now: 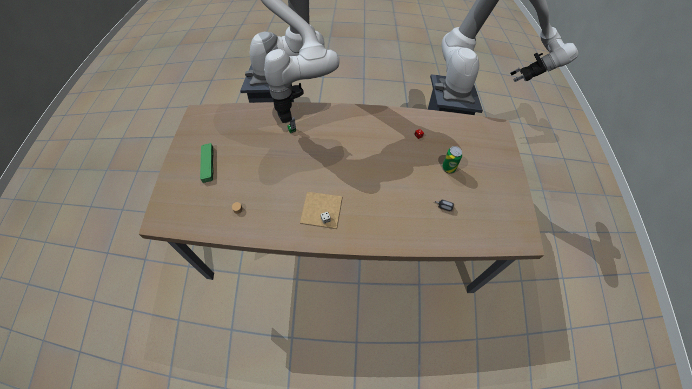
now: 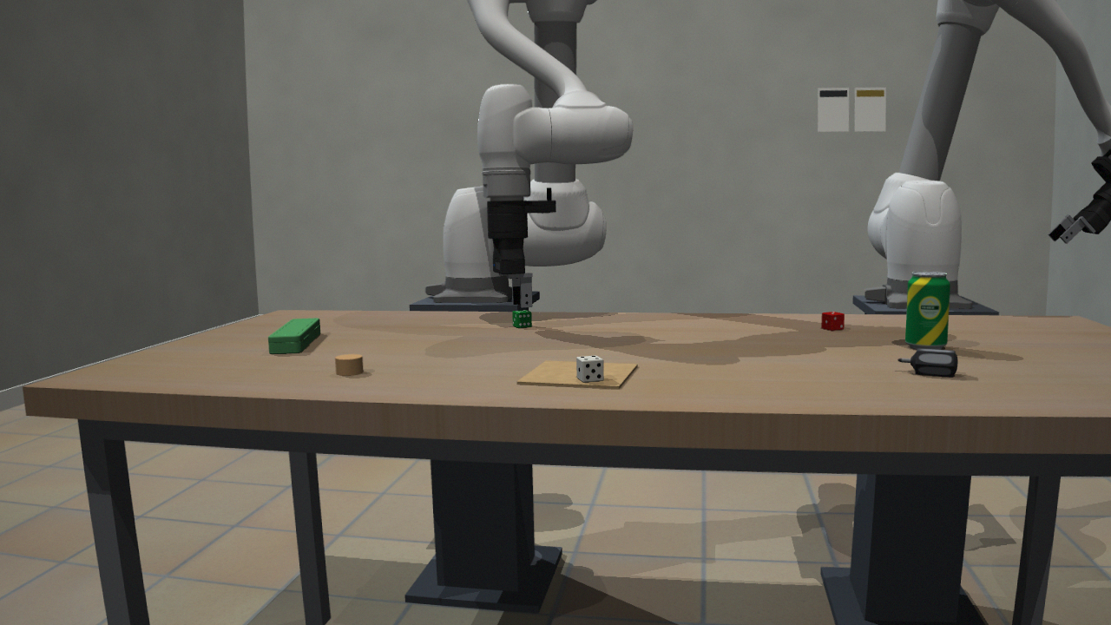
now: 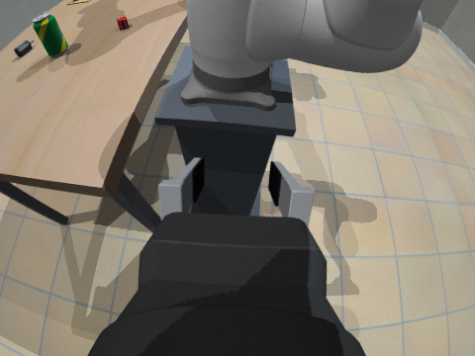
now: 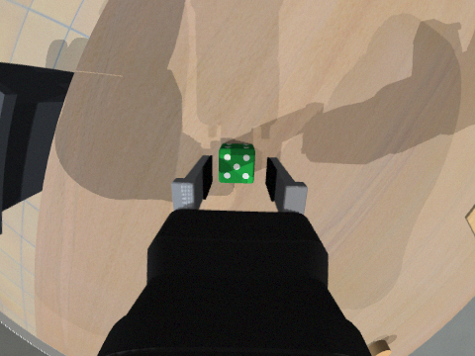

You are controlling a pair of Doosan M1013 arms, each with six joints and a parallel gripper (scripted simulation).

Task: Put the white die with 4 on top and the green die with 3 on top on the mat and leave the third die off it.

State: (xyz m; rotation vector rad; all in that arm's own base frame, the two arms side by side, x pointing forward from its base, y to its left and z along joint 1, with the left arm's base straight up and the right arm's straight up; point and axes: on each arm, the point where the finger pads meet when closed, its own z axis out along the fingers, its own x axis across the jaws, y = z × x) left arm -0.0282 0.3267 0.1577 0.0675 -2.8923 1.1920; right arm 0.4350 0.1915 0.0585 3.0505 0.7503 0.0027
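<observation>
Now: the green die 4 cm below my right hand. The rest, counted from my right hand: tan mat (39 cm ahead, 19 cm to the left, 6 cm below); wooden disc (43 cm ahead, 15 cm to the right, 5 cm below); green box (22 cm ahead, 36 cm to the right, 4 cm below).
</observation>
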